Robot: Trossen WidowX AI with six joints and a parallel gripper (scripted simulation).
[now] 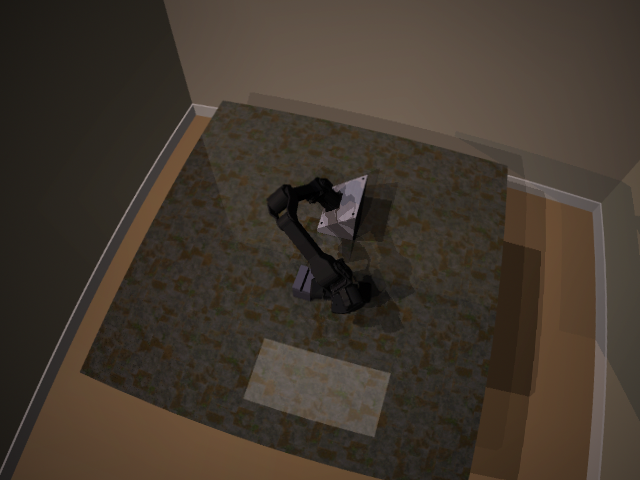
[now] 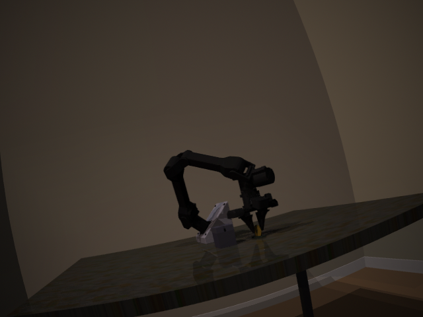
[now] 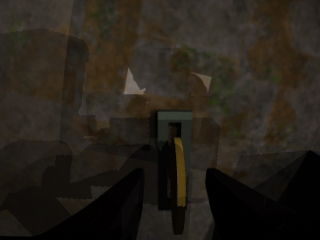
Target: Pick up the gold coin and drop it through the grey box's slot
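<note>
My gripper tip is right at the gold coin.
</note>
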